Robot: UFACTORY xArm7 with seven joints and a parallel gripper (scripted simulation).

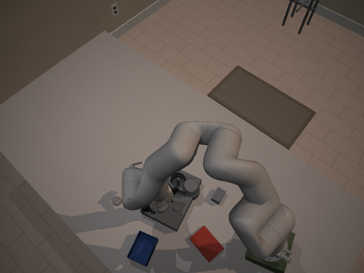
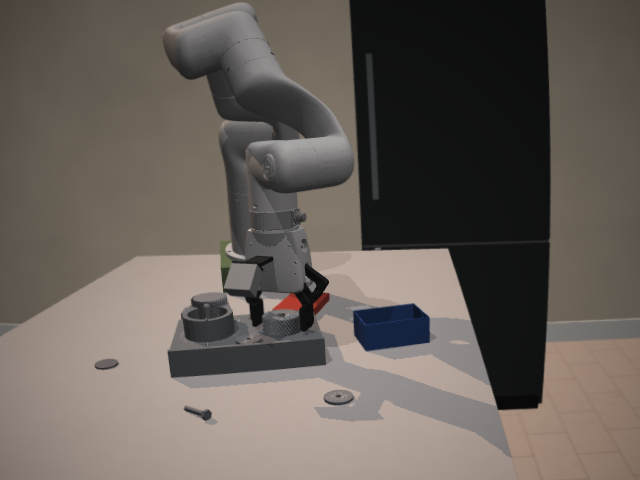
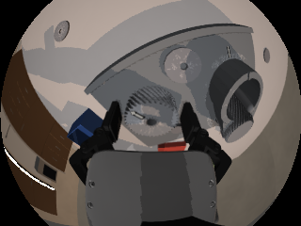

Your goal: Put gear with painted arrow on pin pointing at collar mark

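Now: hand right at the gear. From my hand the other things lie so: bolt 23 cm ahead, 6 cm to the right, 5 cm below; red block 23 cm behind, 5 cm below, 1 cm to the right; blue bin 17 cm to the left, 6 cm behind, 4 cm below.
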